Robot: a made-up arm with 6 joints. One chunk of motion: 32 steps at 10 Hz.
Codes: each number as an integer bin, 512 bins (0 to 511) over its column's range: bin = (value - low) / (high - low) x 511, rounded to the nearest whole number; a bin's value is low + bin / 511 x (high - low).
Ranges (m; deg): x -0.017..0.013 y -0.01..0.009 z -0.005..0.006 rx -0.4..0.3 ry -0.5..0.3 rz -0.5..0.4
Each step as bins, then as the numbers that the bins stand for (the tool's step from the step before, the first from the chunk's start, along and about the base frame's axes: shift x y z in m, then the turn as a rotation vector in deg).
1 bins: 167 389 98 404 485 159
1 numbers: -0.00720 0.00446 -0.00289 0.153 0.259 -0.220
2 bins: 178 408 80 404 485 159
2 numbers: -0.00655 0.00517 -0.00328 0.153 0.259 -0.220
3 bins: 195 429 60 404 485 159
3 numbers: -0.00555 0.00595 -0.00371 0.153 0.259 -0.220
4 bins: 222 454 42 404 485 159
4 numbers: -0.00397 0.00688 -0.00410 0.153 0.259 -0.220
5 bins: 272 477 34 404 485 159
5 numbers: -0.00103 0.00774 -0.00427 0.153 0.259 -0.220
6 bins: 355 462 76 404 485 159
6 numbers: 0.00384 0.00718 -0.00336 0.153 0.259 -0.220
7 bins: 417 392 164 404 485 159
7 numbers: 0.00748 0.00458 -0.00147 0.153 0.259 -0.220
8 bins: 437 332 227 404 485 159
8 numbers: 0.00866 0.00234 -0.00011 0.153 0.259 -0.220
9 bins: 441 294 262 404 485 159
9 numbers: 0.00889 0.00093 0.00064 0.153 0.259 -0.220
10 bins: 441 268 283 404 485 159
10 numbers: 0.00889 -0.00004 0.00109 0.153 0.259 -0.220
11 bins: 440 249 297 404 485 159
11 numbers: 0.00883 -0.00074 0.00139 0.153 0.259 -0.220
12 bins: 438 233 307 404 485 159
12 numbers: 0.00871 -0.00134 0.00161 0.153 0.259 -0.220
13 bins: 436 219 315 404 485 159
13 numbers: 0.00860 -0.00186 0.00178 0.153 0.259 -0.220
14 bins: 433 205 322 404 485 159
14 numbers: 0.00842 -0.00238 0.00193 0.153 0.259 -0.220
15 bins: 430 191 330 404 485 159
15 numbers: 0.00824 -0.00290 0.00210 0.153 0.259 -0.220
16 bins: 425 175 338 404 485 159
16 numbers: 0.00795 -0.00349 0.00228 0.153 0.259 -0.220
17 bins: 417 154 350 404 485 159
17 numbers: 0.00748 -0.00427 0.00253 0.153 0.259 -0.220
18 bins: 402 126 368 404 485 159
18 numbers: 0.00660 -0.00532 0.00292 0.153 0.259 -0.220
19 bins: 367 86 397 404 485 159
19 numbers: 0.00455 -0.00680 0.00355 0.153 0.259 -0.220
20 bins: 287 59 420 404 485 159
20 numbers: -0.00015 -0.00781 0.00404 0.153 0.259 -0.220
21 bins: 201 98 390 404 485 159
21 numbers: -0.00520 -0.00636 0.00340 0.153 0.259 -0.220
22 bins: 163 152 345 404 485 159
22 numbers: -0.00743 -0.00435 0.00243 0.153 0.259 -0.220
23 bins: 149 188 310 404 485 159
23 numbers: -0.00825 -0.00301 0.00167 0.153 0.259 -0.220
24 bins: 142 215 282 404 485 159
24 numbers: -0.00866 -0.00201 0.00107 0.153 0.259 -0.220
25 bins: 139 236 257 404 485 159
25 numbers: -0.00884 -0.00123 0.00053 0.153 0.259 -0.220
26 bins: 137 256 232 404 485 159
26 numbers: -0.00896 -0.00048 -0.00001 0.153 0.259 -0.220
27 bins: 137 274 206 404 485 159
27 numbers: -0.00896 0.00019 -0.00057 0.153 0.259 -0.220
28 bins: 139 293 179 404 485 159
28 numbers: -0.00884 0.00089 -0.00115 0.153 0.259 -0.220
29 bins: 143 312 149 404 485 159
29 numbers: -0.00860 0.00160 -0.00179 0.153 0.259 -0.220
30 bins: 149 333 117 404 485 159
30 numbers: -0.00825 0.00238 -0.00248 0.153 0.259 -0.220
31 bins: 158 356 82 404 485 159
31 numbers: -0.00772 0.00324 -0.00323 0.153 0.259 -0.220
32 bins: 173 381 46 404 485 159
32 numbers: -0.00684 0.00417 -0.00401 0.153 0.259 -0.220
